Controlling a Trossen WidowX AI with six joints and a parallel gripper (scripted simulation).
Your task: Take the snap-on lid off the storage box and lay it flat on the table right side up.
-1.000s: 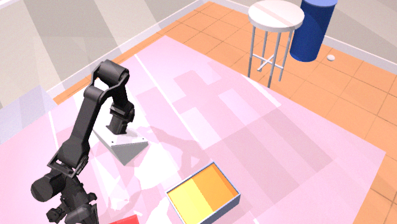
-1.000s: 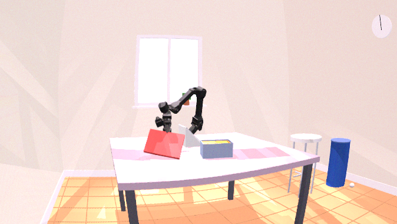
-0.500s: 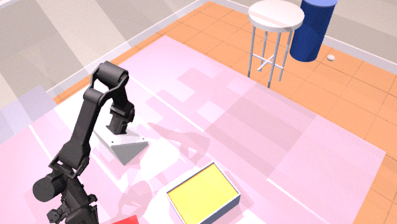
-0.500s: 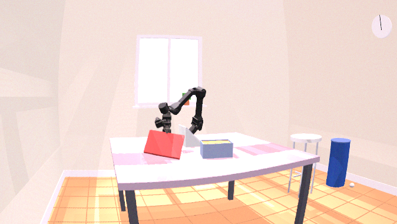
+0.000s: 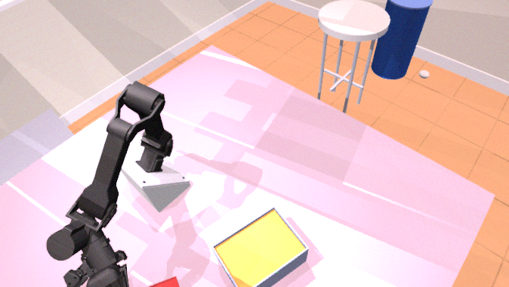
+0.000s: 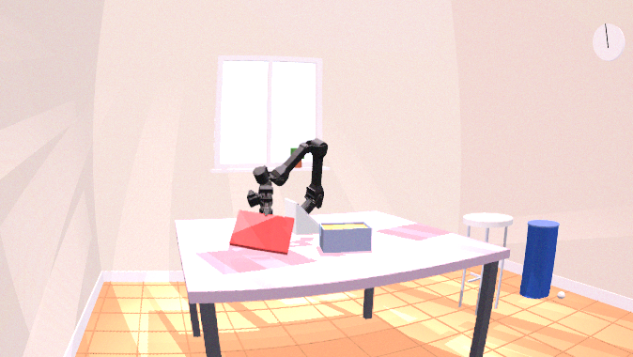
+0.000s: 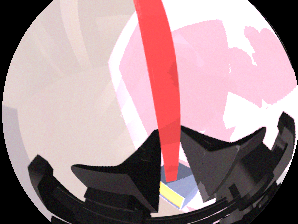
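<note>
Now: gripper tip 6 cm short of the red lid, 5 cm above it and 3 cm to the left of it. Round my gripper tip: grey-blue storage box (30 cm to the left, 13 cm ahead, 8 cm below).
</note>
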